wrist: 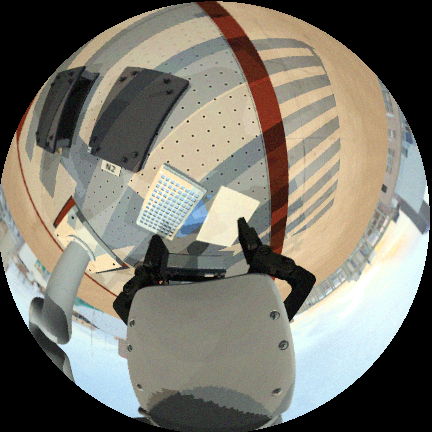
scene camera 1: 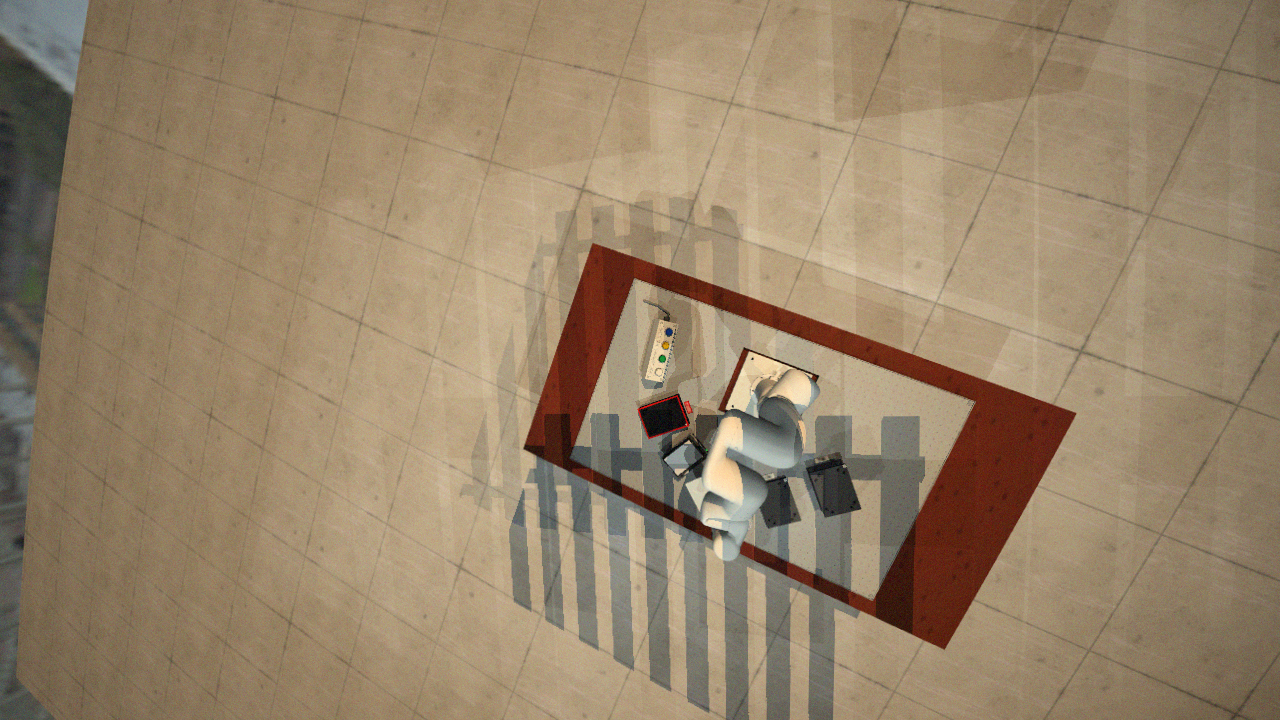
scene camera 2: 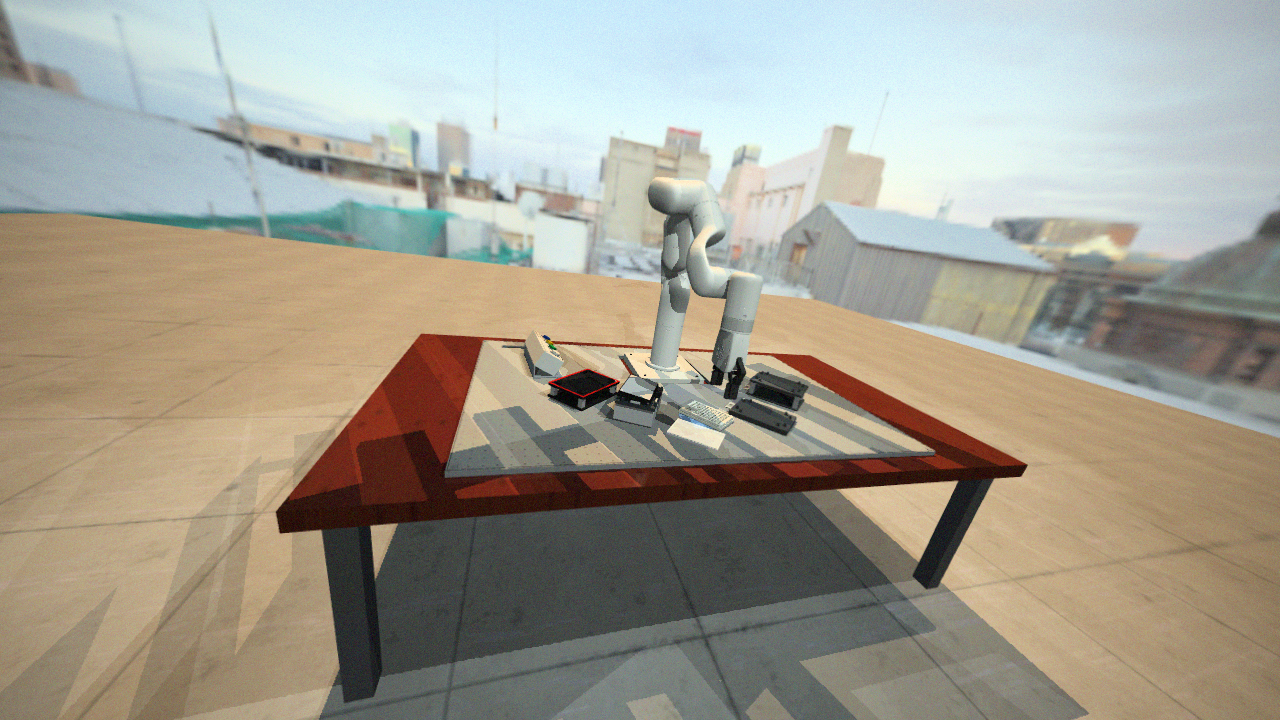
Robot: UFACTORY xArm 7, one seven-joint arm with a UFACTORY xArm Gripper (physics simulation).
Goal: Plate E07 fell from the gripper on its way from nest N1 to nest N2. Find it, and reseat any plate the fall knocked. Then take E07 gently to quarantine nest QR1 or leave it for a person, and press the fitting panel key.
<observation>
The gripper (scene camera 2: 722, 391) is open, with nothing in its grasp. Also in view: a white card (scene camera 2: 687, 431). Further things: a button box (scene camera 2: 544, 360).
The white card also shows in the wrist view (wrist: 219, 226). The gripper also shows in the wrist view (wrist: 198, 236).
</observation>
